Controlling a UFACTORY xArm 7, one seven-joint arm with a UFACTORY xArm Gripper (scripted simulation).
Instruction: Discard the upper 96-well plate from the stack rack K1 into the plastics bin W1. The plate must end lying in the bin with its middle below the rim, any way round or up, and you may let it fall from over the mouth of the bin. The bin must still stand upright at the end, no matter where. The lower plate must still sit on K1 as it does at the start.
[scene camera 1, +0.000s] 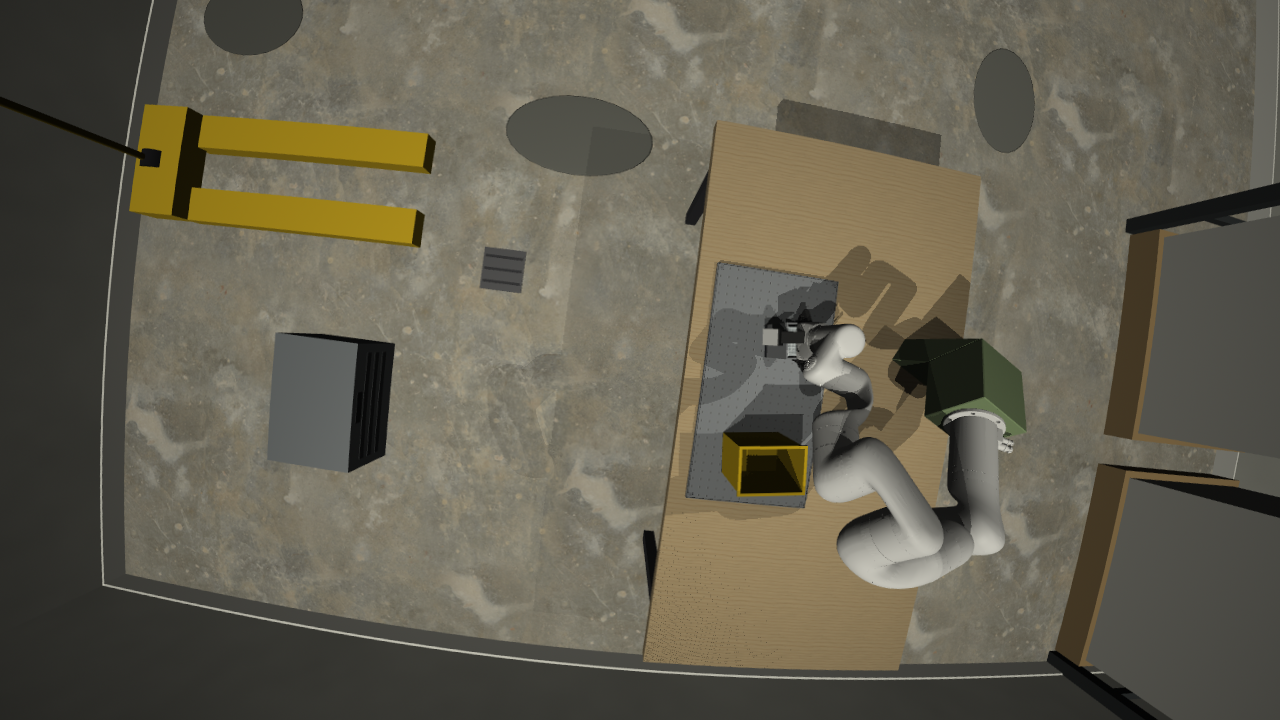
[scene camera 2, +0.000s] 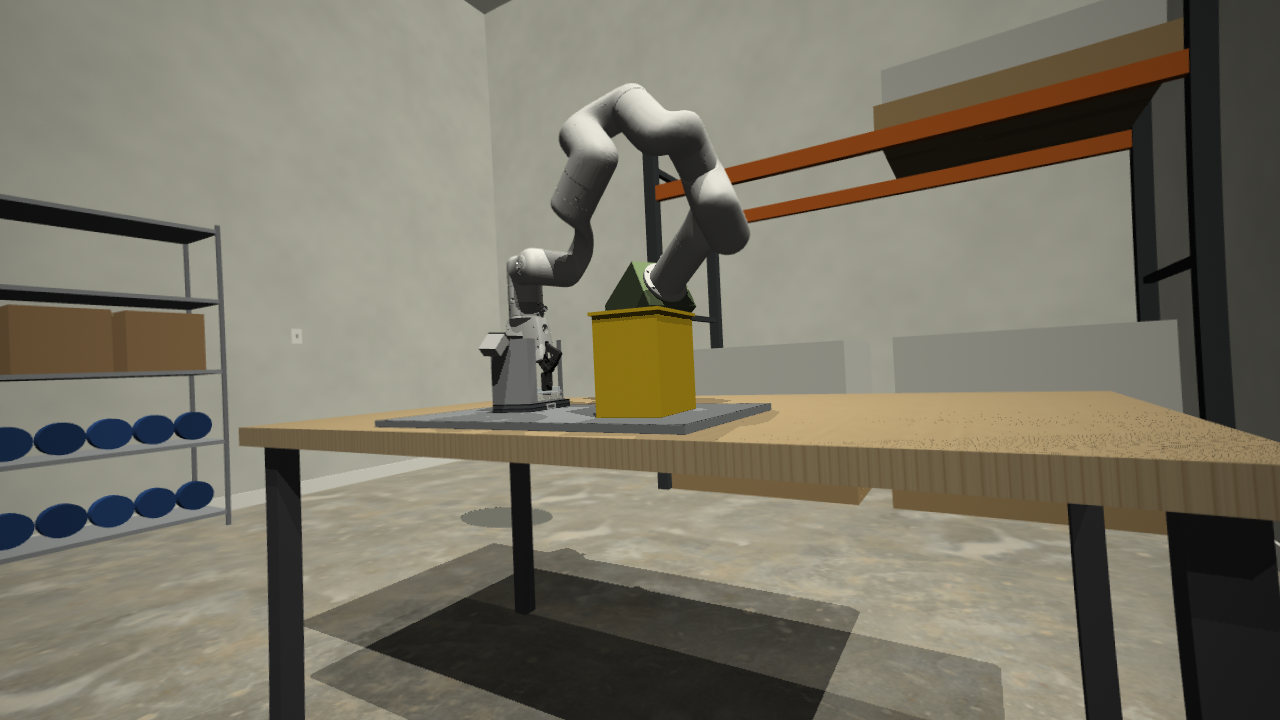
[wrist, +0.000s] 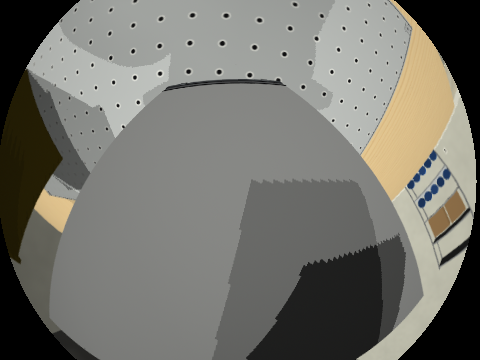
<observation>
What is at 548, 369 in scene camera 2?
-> My gripper.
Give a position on a yellow plastics bin W1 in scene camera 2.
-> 643, 357
</observation>
